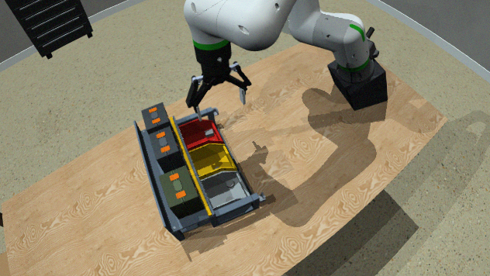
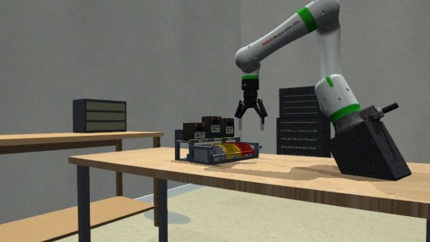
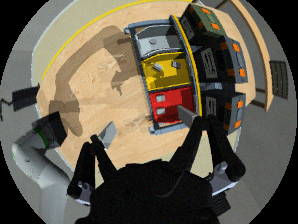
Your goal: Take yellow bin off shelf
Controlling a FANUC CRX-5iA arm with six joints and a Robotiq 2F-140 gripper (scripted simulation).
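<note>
Right now my hand is 140 mm short of the yellow open bin, 120 mm above it and 50 mm to the right of it. From my hand the other things lie so: red bin (120 mm below, 90 mm ahead, 50 mm to the right); yellow rail (190 mm ahead, 60 mm below, 30 mm to the left); grey bin (190 mm ahead, 150 mm to the left, 120 mm below).
</note>
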